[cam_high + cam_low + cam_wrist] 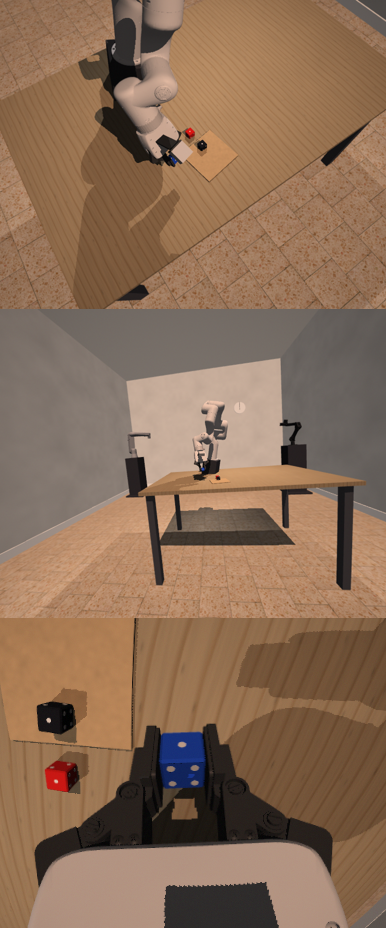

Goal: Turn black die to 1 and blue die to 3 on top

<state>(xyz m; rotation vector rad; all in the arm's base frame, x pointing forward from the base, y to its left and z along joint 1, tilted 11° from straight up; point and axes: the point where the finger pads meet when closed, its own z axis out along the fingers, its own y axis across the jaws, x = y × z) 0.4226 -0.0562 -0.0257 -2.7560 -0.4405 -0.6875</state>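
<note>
My hand is 12 cm to the right of the black die, 9 cm above it and 3 cm past it. The rest, counted from my hand: tan mat 13 cm to the left, 11 cm below, 1 cm ahead; then red die 11 cm to the left, 10 cm below, 10 cm behind; then blue die 1 cm below.
</note>
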